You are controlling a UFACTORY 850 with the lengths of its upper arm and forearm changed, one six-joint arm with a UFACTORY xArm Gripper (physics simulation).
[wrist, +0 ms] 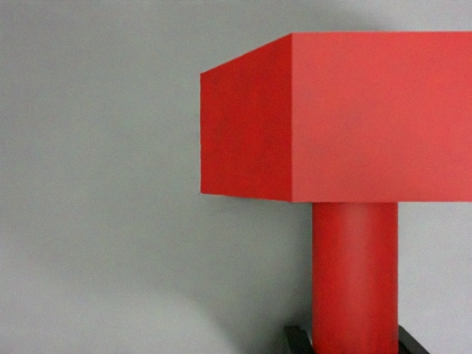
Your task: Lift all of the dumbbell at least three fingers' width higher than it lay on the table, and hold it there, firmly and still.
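Note:
The red dumbbell (382, 117) fills the right half of the wrist view. Its block-shaped end lies across the upper right and runs out of view at the right edge. Its round handle runs down from that end to the bottom edge. My gripper (356, 342) shows at the bottom edge, with one dark fingertip on each side of the handle, close against it. It appears shut on the handle. The rest of the fingers, the lower handle and the other end are out of view. The height of the dumbbell above the table cannot be told from this view.
The grey table top (100, 150) lies behind the dumbbell. Soft shadows fall on it at the lower left, beside the handle and at the top right.

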